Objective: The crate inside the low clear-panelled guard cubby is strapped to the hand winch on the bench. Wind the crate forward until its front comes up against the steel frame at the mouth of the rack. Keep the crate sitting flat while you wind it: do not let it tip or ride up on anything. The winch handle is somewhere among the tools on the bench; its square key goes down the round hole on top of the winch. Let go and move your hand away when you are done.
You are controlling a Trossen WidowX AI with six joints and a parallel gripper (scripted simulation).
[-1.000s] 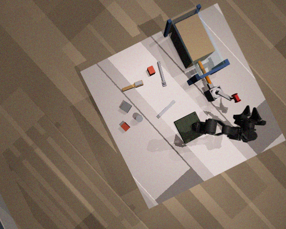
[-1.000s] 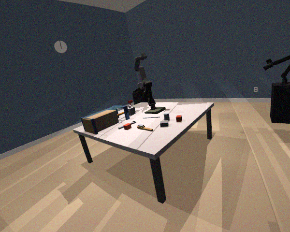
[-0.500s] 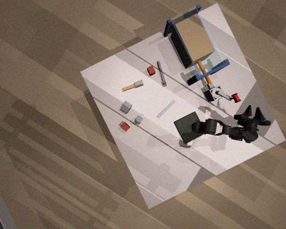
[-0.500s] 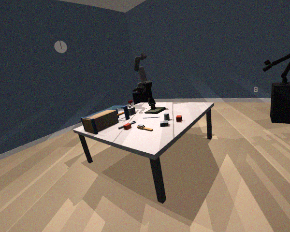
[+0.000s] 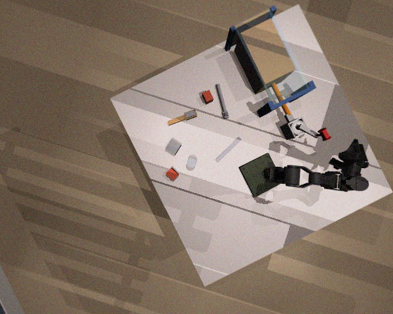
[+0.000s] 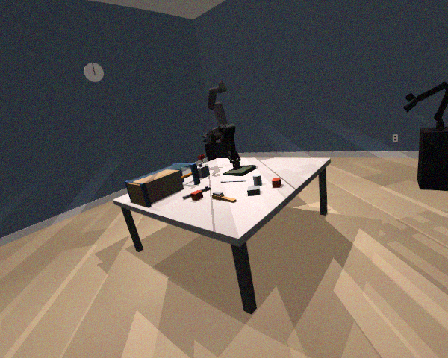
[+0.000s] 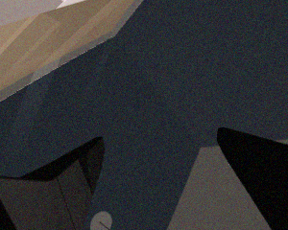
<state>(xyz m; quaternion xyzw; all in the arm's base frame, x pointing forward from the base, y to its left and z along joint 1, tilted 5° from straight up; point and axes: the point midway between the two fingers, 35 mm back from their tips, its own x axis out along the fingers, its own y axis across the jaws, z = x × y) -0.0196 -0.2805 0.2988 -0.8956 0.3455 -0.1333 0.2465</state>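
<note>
My gripper tip is now 100 mm short of the winch handle, 30 mm to the right of it and 190 mm above it. Also, from my gripper tip: blue frame 310 mm ahead, 60 mm to the left, 200 mm below; then red knob 60 mm ahead, 10 mm to the left, 160 mm below; then grey winch 140 mm ahead, 60 mm to the left, 270 mm below.
</note>
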